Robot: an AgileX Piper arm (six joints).
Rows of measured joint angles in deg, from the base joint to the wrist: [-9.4 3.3 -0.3 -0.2 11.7 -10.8]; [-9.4 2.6 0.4 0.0 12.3 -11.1]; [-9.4 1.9 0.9 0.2 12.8 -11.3]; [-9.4 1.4 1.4 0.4 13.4 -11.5]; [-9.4 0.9 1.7 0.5 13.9 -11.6]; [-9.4 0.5 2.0 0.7 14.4 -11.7]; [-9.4 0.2 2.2 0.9 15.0 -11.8]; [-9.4 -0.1 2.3 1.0 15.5 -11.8]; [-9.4 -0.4 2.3 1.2 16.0 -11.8]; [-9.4 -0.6 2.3 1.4 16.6 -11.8]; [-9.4 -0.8 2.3 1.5 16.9 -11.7]
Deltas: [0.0 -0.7 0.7 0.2 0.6 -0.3]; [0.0 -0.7 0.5 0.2 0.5 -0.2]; [0.0 -0.5 0.5 0.2 0.6 -0.2]; [0.0 -0.5 0.3 0.1 0.5 -0.1]; [0.0 -0.4 0.3 0.2 0.5 -0.1]; [0.0 -0.3 0.2 0.2 0.6 -0.1]; [0.0 -0.3 0.1 0.1 0.5 0.0]; [0.0 -0.3 0.0 0.2 0.5 0.0]; [0.0 -0.2 0.0 0.2 0.6 0.0]; [0.0 -0.2 0.0 0.1 0.3 0.1]
